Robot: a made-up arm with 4 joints.
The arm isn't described. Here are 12 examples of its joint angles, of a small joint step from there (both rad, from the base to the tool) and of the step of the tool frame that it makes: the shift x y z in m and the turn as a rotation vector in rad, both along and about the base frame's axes.
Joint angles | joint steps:
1: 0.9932 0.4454 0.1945 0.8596 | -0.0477 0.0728 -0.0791 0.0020
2: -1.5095 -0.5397 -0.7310 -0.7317 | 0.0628 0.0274 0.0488 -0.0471
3: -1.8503 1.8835 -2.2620 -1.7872 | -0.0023 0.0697 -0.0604 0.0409
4: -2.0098 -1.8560 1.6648 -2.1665 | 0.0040 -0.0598 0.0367 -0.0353
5: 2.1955 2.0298 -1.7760 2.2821 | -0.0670 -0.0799 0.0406 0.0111
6: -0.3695 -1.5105 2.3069 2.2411 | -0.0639 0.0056 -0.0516 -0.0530
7: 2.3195 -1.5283 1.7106 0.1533 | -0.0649 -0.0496 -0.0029 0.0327
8: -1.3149 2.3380 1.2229 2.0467 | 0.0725 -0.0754 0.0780 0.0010
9: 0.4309 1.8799 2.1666 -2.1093 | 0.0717 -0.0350 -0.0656 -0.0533
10: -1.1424 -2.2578 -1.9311 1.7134 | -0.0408 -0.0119 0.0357 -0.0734
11: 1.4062 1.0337 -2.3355 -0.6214 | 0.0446 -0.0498 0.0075 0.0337
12: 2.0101 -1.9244 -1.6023 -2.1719 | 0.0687 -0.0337 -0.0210 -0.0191
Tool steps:
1: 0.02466 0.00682 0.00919 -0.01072 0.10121 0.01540
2: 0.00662 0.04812 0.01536 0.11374 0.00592 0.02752
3: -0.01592 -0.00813 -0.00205 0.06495 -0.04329 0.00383
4: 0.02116 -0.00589 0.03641 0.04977 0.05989 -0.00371
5: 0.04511 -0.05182 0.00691 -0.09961 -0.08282 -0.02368
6: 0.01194 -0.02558 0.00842 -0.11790 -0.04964 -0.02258
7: 0.01470 -0.01100 0.00921 -0.06720 -0.06212 -0.01106
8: -0.00595 -0.01091 -0.02564 0.01365 0.08664 -0.02749
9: 0.00012 -0.01550 0.03001 0.14747 0.01880 0.01679
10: 0.01424 0.00016 -0.01296 -0.05749 0.01844 -0.07482
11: -0.00251 -0.00667 0.01211 0.02522 -0.06994 0.02685
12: -0.00623 -0.00530 -0.02589 0.04221 -0.03392 -0.00594
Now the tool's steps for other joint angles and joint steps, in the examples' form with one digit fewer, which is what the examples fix.
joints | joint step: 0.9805 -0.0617 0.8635 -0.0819 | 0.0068 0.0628 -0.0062 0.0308
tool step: 0.0006 0.0010 -0.0047 0.0300 0.0728 -0.0401
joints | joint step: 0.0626 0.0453 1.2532 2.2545 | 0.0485 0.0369 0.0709 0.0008
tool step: 0.0199 0.0067 -0.0008 0.0447 -0.0673 -0.0431
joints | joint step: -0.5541 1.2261 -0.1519 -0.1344 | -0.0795 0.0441 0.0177 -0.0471
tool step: -0.0040 0.0283 -0.0012 -0.0942 -0.0085 0.0088
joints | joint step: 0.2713 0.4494 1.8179 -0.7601 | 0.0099 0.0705 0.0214 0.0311
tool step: 0.0143 0.0071 -0.0053 0.0265 -0.0146 -0.0692
